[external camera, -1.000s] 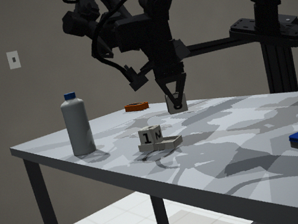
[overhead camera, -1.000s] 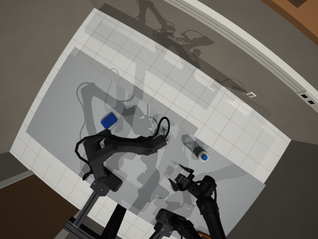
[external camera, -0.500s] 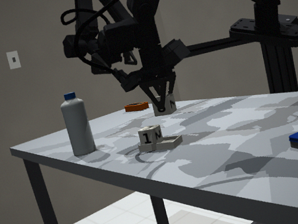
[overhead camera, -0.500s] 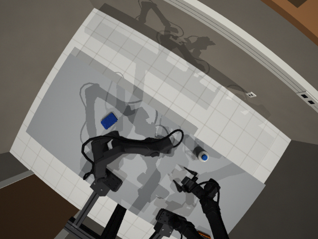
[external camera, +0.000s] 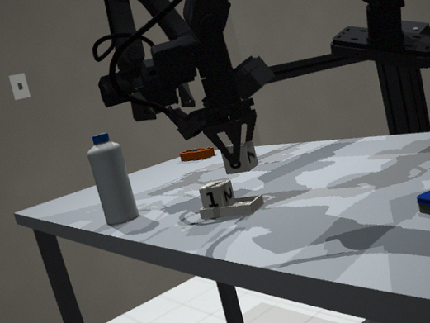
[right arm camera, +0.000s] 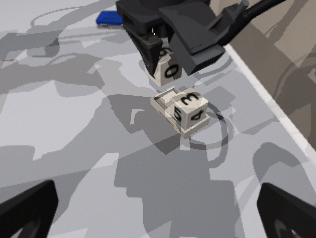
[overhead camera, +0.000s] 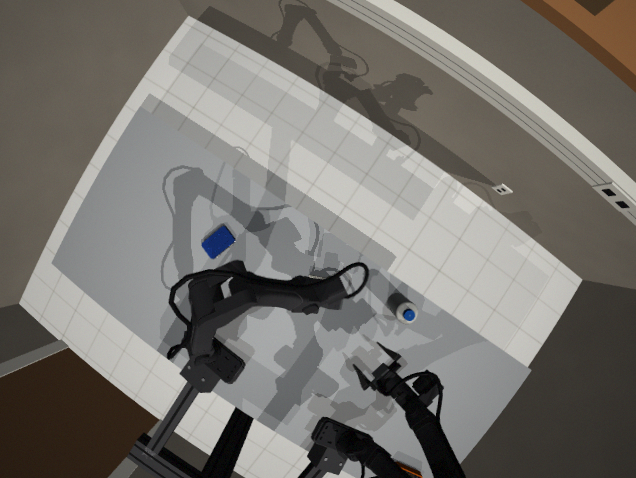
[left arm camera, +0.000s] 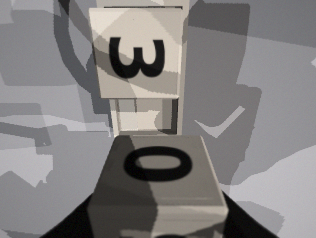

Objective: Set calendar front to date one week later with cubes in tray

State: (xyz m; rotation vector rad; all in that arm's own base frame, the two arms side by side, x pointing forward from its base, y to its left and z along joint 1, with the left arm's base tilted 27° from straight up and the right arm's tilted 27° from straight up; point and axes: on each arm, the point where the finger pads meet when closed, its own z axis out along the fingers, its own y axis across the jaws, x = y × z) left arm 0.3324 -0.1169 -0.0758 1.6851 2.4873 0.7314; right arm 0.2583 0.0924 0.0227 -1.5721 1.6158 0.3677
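My left hand is 9 cm above the calendar tray, 3 cm to the left of it and 2 cm short of it. Also, from my left hand: blue box: 35 cm to the left, 8 cm below, 7 cm behind; white bottle: 28 cm to the right, 12 cm ahead, 1 cm below; orange box: 74 cm to the right, 42 cm behind, 8 cm below.
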